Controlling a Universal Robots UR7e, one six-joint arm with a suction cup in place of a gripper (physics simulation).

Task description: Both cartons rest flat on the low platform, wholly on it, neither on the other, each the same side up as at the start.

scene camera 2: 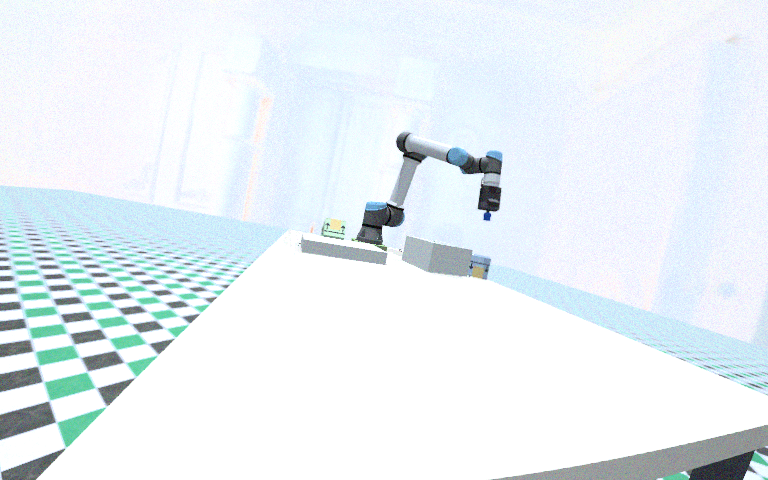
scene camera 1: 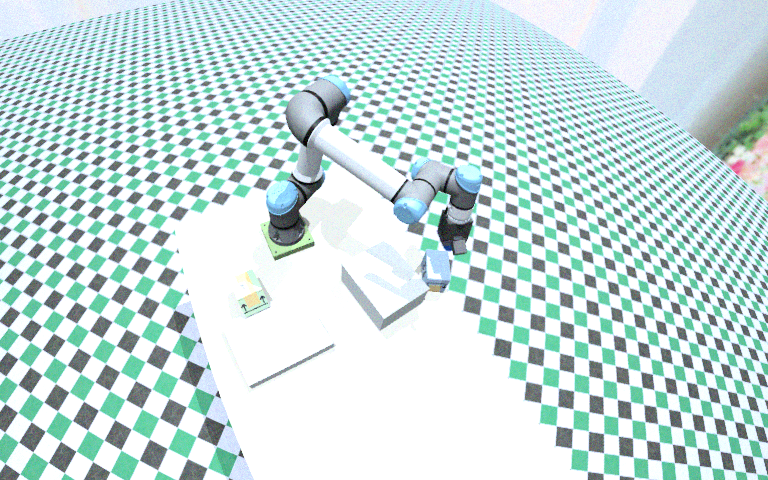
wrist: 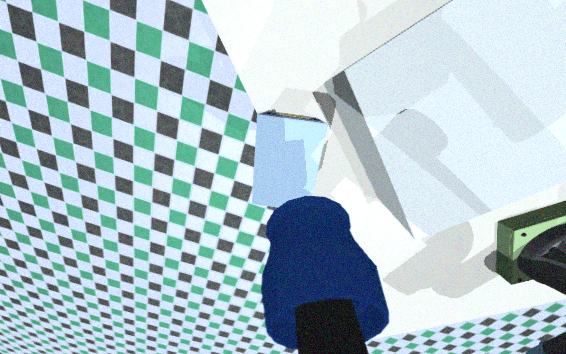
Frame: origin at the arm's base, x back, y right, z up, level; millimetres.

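Where they show: hand, its tool point: (scene camera 2: 486,220) (scene camera 1: 448,247) (wrist: 308,231); arm's base, origin of its link: (scene camera 2: 369,241) (scene camera 1: 286,230) (wrist: 556,250).
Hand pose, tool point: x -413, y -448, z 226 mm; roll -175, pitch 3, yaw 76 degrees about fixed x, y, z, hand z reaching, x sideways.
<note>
Things, the pixels of their top centre, and the offset from my tool point.
- blue carton, centre of its top: (wrist: 285,168) (scene camera 1: 438,264) (scene camera 2: 480,255) dx +26, dy -25, dz -164 mm
- green carton, centre of its top: (scene camera 1: 244,283) (scene camera 2: 335,218) dx +175, dy +659, dz -129 mm
- low white platform, centre of its top: (scene camera 1: 275,334) (scene camera 2: 342,242) dx +0, dy +612, dz -213 mm
- tall block, centre of its top: (wrist: 476,128) (scene camera 1: 385,276) (scene camera 2: 437,242) dx +43, dy +192, dz -140 mm
A blue carton (scene camera 1: 436,268) (scene camera 2: 480,267) (wrist: 280,160) stands on the table right beside the tall grey-white block, at the table's right edge in scene camera 1. A green carton (scene camera 1: 251,294) (scene camera 2: 334,227) with up arrows stands on the table near the robot base, beside the low platform. The low white platform (scene camera 1: 277,350) (scene camera 2: 342,250) bears neither carton. My suction cup (scene camera 1: 448,247) (scene camera 2: 487,216) (wrist: 308,212) is off and holds nothing. It hangs well above table height, near the blue carton but clear of it. In the wrist view the cup covers part of the area by the carton's lower edge.
The tall block (scene camera 1: 385,297) (scene camera 2: 436,255) (wrist: 370,155) stands between the blue carton and the low platform, higher than the platform. The green base plate (scene camera 1: 277,252) (wrist: 507,240) of the arm is at the table's far end. Checkered floor lies beyond the table edge next to the blue carton.
</note>
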